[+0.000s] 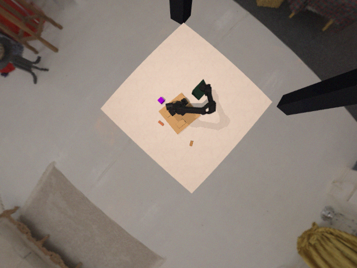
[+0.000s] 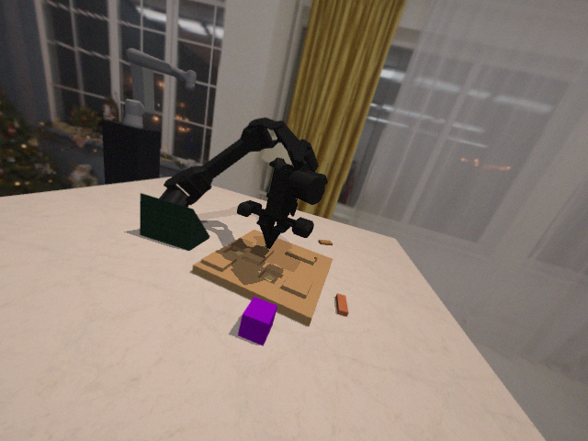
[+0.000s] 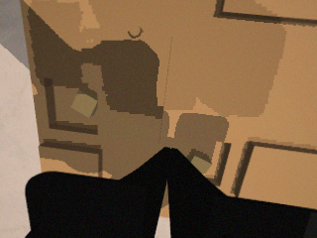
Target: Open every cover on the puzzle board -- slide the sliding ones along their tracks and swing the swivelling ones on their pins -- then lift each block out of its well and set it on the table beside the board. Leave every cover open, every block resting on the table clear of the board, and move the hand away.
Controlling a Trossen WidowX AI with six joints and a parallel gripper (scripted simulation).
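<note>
Right now my gripper tip is 1 cm short of the tan puzzle board, 3 cm to the right of it and 5 cm above it. Round my gripper tip: purple cube 2 cm ahead, 19 cm to the right, 5 cm below; then orange block 21 cm ahead, 6 cm to the right, 7 cm below.
</note>
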